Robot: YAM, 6 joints.
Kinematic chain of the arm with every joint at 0, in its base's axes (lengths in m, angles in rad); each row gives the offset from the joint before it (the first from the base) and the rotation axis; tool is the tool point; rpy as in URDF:
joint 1: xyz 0 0 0.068 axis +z
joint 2: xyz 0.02 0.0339 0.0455 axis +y
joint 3: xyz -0.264 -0.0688 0 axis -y
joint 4: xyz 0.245 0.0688 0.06 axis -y
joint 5: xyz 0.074 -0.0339 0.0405 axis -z
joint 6: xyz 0.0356 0 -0.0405 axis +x
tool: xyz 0 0 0 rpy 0 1.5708 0
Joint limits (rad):
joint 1: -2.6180..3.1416
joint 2: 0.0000..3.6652
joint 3: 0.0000..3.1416
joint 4: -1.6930..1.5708
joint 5: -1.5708..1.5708
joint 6: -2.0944..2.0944
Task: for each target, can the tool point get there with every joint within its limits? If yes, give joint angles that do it. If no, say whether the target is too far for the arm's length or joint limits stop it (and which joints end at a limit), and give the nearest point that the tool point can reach.
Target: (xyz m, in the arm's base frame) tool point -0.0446 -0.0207 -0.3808
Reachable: no: joint limits stop it (at a limit: joint 1, joint 2) | nearest point -0.0650 -0.0355 -0.3354 | short by 0.052 m
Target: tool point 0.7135 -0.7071 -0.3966
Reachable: no: too far | nearest point 0.4089 -0.4052 -0.1744 | short by 0.483 m
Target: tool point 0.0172 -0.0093 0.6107
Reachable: yes | joints -0.9124 0.8787 1.9247 -0.5484 -0.2225 -1.4929
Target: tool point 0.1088 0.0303 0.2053
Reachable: yes | joints 0.5622 0.4568 0.3138 -0.4429 1.1392 0.5781
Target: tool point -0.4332 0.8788 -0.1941
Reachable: no: too far | nearest point -0.2724 0.5525 -0.0775 | short by 0.382 m
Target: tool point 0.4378 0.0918 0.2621
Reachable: yes | joints 0.2479 2.0338 1.2406 1.2370 0.5424 -1.6632
